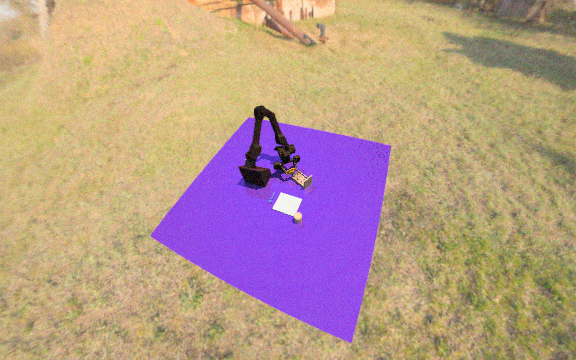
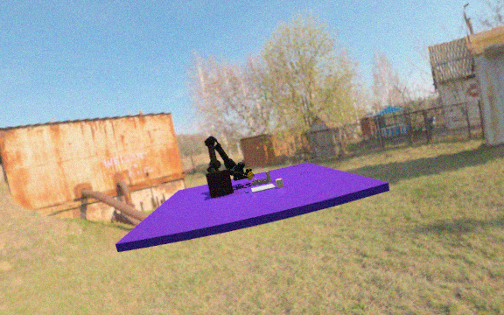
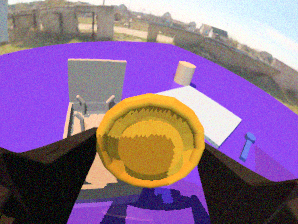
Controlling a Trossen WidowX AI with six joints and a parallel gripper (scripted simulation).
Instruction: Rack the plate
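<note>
My gripper tip is now 6 cm short of the dish rack, 4 cm above it and 1 cm to the right of it. Also, from my gripper tip: plate 1 cm behind; blue spoon 20 cm to the right, 6 cm below, 4 cm behind; cup 25 cm to the right, 18 cm ahead, 4 cm below.
</note>
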